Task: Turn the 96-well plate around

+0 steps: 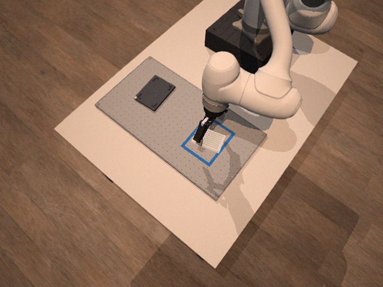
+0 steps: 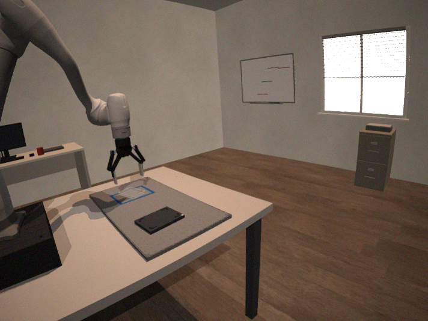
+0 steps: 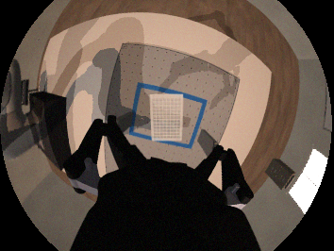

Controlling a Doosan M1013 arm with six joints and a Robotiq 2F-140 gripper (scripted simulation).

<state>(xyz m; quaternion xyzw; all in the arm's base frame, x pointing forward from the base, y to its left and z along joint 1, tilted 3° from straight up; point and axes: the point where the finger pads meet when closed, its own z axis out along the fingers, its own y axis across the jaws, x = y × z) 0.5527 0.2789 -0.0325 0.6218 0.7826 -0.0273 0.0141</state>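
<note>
My gripper is now 8 cm above the white 96-well plate. The rest, counted from my hand: dark plate nest N1: 34 cm to the right, 8 cm below, 4 cm ahead.
</note>
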